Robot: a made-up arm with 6 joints. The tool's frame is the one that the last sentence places.
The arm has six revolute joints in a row. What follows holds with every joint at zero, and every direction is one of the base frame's. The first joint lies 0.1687 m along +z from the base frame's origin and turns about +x. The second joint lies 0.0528 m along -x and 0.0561 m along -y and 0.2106 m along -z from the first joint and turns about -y. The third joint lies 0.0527 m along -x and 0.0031 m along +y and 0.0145 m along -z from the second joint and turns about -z. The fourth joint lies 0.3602 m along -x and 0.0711 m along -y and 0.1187 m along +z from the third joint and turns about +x. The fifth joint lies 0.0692 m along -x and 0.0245 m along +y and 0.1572 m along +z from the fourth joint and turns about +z. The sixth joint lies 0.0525 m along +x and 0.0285 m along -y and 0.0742 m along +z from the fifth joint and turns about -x. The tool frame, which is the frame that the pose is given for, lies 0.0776 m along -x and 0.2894 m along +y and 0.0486 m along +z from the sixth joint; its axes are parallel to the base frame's.
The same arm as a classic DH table. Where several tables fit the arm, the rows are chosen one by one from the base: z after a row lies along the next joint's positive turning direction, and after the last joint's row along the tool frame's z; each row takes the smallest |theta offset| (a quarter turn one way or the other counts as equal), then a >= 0, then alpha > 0; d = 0 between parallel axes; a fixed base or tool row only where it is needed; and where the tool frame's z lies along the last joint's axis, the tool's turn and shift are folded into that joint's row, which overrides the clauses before.
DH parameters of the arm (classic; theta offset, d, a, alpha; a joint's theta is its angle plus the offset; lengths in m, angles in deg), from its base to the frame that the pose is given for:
base (fixed): 90 0.1687 0 90
joint 1: -90 -0.0528 0.2106 90
joint 2: -90 0.053 0.0527 -90
joint 3: -90 -0.1042 0.0711 90
joint 4: 0 -0.4294 -0.0245 90
joint 5: 0 0.2314 0.0285 90
joint 6: 0 0.0251 -0.2894 -90
tool (fixed): 90 0.0486 0 0

